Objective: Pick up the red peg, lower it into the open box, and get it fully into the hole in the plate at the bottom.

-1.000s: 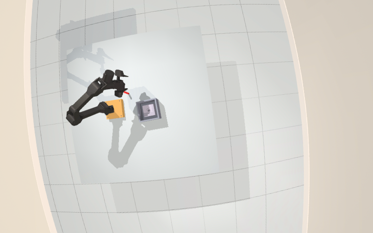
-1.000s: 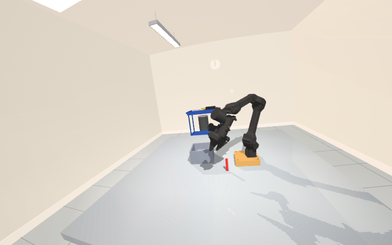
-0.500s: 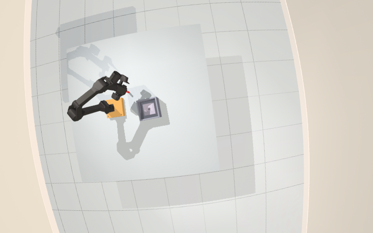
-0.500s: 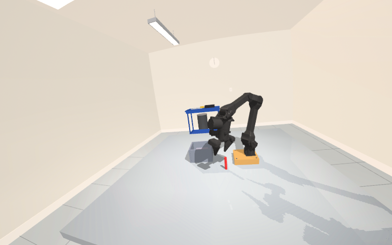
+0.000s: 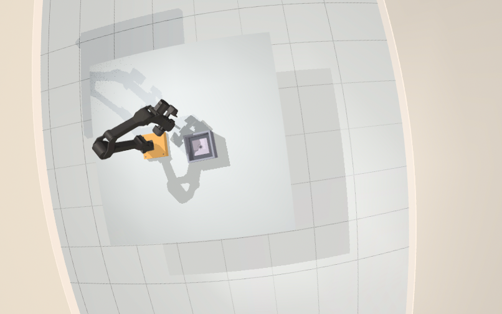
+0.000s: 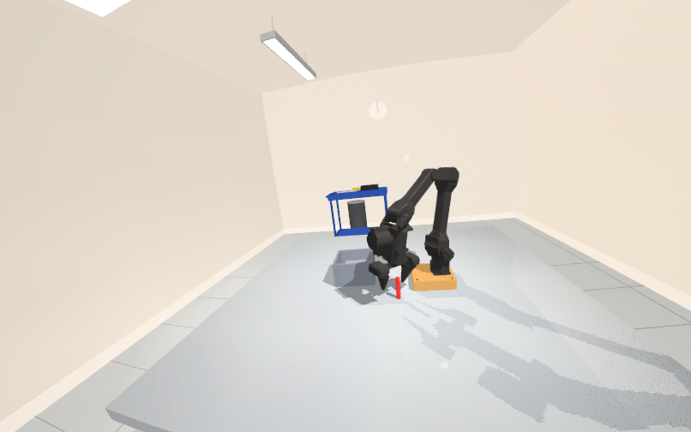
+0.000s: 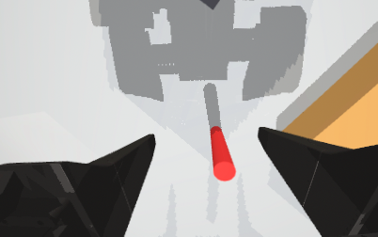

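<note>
Right now my gripper tip is 20 mm past the red peg and 10 mm above it. Round my gripper tip: grey box (180 mm to the right, 150 mm ahead, 20 mm below).
</note>
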